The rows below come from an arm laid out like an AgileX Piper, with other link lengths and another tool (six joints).
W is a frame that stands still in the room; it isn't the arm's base.
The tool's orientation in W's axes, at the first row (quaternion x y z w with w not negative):
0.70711 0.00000 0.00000 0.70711
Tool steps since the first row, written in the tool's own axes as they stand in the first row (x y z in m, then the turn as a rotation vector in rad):
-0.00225 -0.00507 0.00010 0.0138 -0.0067 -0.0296
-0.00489 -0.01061 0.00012 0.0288 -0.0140 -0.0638
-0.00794 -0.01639 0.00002 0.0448 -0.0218 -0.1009
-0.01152 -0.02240 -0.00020 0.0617 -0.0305 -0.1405
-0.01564 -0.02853 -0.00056 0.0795 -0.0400 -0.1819
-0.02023 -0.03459 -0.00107 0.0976 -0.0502 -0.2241
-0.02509 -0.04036 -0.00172 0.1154 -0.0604 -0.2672
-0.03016 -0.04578 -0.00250 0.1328 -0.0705 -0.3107
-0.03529 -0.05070 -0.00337 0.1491 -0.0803 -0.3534
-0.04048 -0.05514 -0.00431 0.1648 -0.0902 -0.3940
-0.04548 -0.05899 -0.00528 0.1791 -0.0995 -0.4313
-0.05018 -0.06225 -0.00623 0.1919 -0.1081 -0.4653
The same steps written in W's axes. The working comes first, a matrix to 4 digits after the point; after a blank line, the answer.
The tool's axes in the first row as the columns of a matrix, in W's axes (used below as rounded here):
1.0000 0.0000 0.0000
0.0000 0.0000 -1.0000
0.0000 1.0000 0.0000

-0.00225 -0.00010 -0.00507 0.0138 0.0296 -0.0067
-0.00489 -0.00012 -0.01061 0.0288 0.0638 -0.0140
-0.00794 -0.00002 -0.01639 0.0448 0.1009 -0.0218
-0.01152 0.00020 -0.02240 0.0617 0.1405 -0.0305
-0.01564 0.00056 -0.02853 0.0795 0.1819 -0.0400
-0.02023 0.00107 -0.03459 0.0976 0.2241 -0.0502
-0.02509 0.00172 -0.04036 0.1154 0.2672 -0.0604
-0.03016 0.00250 -0.04578 0.1328 0.3107 -0.0705
-0.03529 0.00337 -0.05070 0.1491 0.3534 -0.0803
-0.04048 0.00431 -0.05514 0.1648 0.3940 -0.0902
-0.04548 0.00528 -0.05899 0.1791 0.4313 -0.0995
-0.05018 0.00623 -0.06225 0.1919 0.4653 -0.1081

